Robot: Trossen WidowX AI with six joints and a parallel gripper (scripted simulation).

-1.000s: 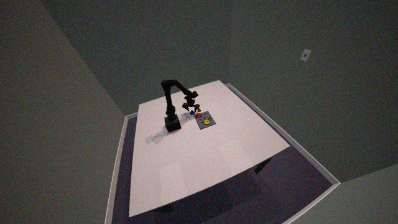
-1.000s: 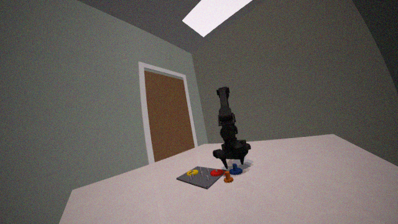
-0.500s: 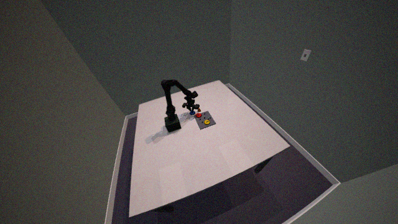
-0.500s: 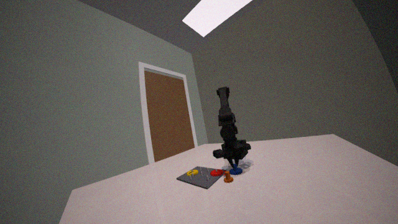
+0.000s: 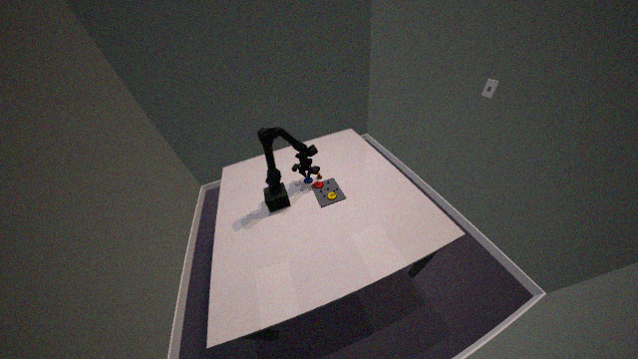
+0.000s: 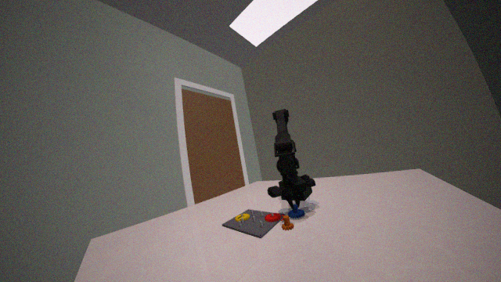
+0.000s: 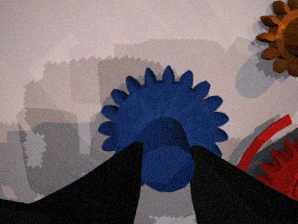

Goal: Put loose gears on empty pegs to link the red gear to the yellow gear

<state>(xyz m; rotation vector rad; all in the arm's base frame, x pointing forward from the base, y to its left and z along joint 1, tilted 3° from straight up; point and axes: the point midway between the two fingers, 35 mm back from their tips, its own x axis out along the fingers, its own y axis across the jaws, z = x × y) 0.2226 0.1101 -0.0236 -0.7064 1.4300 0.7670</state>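
Right now the orange gear is 80 mm ahead of my gripper tip and 20 mm below it. Also, from my gripper tip: blue gear: 10 mm below; then red gear: 60 mm ahead, 80 mm to the right, 20 mm below.
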